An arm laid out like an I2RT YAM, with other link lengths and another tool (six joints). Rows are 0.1 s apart.
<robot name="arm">
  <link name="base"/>
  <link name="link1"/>
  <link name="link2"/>
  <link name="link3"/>
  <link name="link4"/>
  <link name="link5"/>
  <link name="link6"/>
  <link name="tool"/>
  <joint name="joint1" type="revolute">
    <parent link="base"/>
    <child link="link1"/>
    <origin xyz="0 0 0.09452"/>
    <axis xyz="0 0 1"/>
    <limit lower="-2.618" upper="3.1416"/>
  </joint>
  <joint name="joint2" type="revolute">
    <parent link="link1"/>
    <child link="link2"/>
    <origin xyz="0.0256 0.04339 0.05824"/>
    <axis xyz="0 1 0"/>
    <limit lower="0" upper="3.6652"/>
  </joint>
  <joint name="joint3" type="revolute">
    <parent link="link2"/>
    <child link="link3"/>
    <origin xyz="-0.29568 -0.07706 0"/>
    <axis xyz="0 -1 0"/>
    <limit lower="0" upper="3.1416"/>
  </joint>
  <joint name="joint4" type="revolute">
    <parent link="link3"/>
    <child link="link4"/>
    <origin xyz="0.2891 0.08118 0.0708"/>
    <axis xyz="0 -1 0"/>
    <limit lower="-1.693" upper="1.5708"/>
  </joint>
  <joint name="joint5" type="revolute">
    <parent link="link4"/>
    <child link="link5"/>
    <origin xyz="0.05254 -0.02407 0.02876"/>
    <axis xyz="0 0 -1"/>
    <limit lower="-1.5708" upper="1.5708"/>
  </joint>
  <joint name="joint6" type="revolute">
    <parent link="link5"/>
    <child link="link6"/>
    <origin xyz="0.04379 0 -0.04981"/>
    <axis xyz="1 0 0"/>
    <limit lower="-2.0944" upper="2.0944"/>
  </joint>
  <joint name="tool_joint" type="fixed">
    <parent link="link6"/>
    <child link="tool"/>
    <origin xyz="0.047 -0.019 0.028" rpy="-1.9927 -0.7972 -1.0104"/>
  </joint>
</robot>
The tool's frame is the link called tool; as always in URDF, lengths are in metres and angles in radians.
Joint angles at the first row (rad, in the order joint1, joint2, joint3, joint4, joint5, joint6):
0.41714, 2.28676, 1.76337, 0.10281, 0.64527, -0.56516
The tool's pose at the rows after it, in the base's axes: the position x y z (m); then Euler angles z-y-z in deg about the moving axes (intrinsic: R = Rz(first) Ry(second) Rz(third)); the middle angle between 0 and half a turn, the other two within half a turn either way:
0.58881 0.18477 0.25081 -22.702 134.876 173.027
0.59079 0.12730 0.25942 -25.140 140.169 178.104
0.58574 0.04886 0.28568 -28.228 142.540 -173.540
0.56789 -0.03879 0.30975 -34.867 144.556 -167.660
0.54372 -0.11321 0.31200 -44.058 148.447 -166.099
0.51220 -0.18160 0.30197 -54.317 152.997 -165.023
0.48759 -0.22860 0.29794 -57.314 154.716 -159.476
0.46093 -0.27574 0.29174 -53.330 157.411 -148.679
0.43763 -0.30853 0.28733 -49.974 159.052 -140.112
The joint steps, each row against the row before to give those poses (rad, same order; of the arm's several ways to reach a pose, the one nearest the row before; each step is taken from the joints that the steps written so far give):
-0.05721, -0.01565, 0.00001, -0.10836, -0.00534, 0.10491
-0.09003, -0.04349, -0.00116, -0.14189, -0.04158, 0.12208
-0.12437, -0.06753, 0.00038, -0.11253, -0.02252, 0.12472
-0.14496, -0.06216, 0.00385, -0.11599, -0.00266, 0.10492
-0.13122, -0.02097, 0.00570, -0.12051, 0.00229, 0.08736
-0.12932, 0.00035, -0.00156, -0.11138, 0.00076, 0.10338
-0.09575, 0.00003, -0.00035, -0.03893, -0.01602, 0.07820
-0.10796, -0.00001, 0.00003, -0.02636, -0.07668, 0.05379
-0.08011, -0.00002, -0.00004, -0.02172, -0.05187, 0.03816

